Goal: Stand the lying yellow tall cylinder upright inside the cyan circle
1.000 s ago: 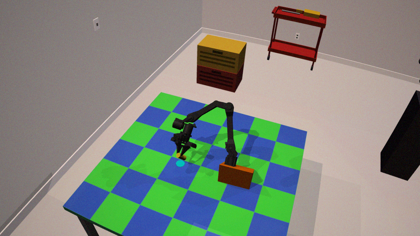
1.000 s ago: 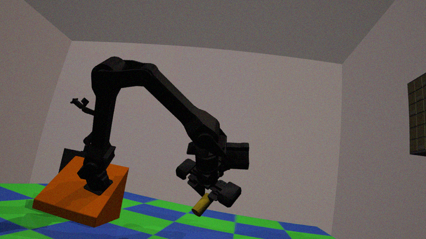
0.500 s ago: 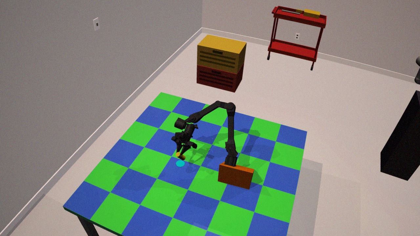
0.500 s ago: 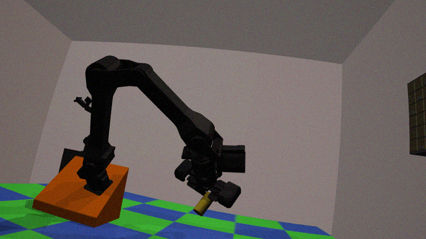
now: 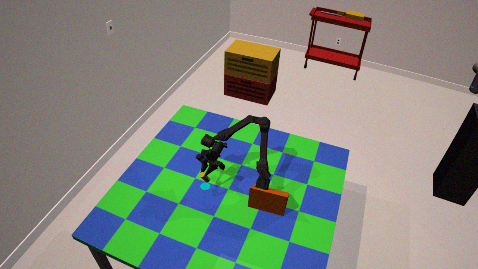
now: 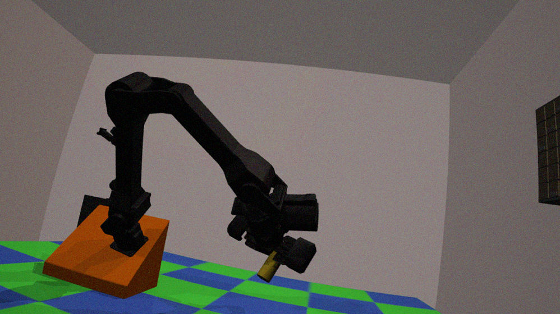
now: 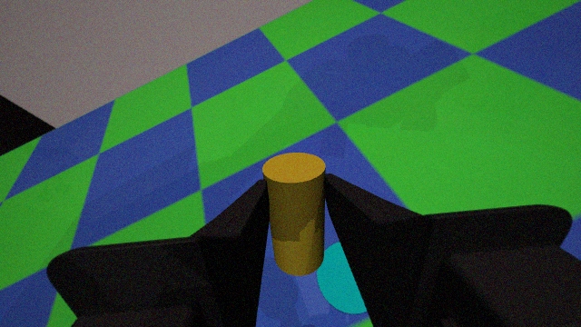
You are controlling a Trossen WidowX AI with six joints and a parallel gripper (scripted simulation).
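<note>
Now: the cyan circle 1 cm ahead of my gripper tip, 3 cm to the right of it and 13 cm below it. Round my gripper tip: yellow tall cylinder: 1 cm behind, 1 cm to the right, 2 cm below.
</note>
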